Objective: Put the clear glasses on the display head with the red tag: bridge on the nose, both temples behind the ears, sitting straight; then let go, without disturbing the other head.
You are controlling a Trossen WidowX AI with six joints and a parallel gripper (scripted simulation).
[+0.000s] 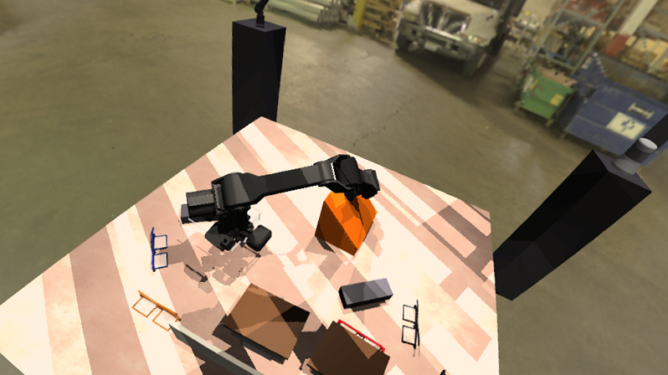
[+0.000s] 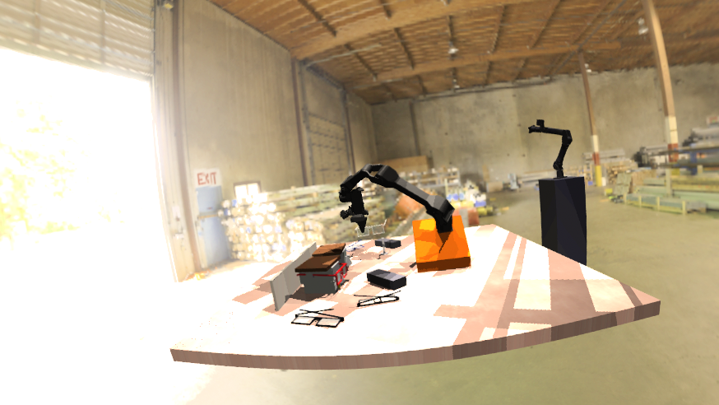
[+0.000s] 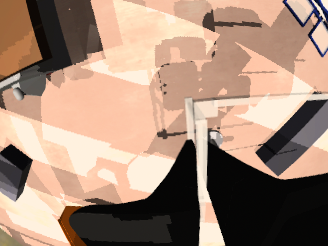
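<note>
My gripper tip is 90 mm past the small post, 50 mm to the left of it and 110 mm above it. Round my gripper tip: white panel 240 mm ahead, 300 mm to the left, 80 mm below.
</note>
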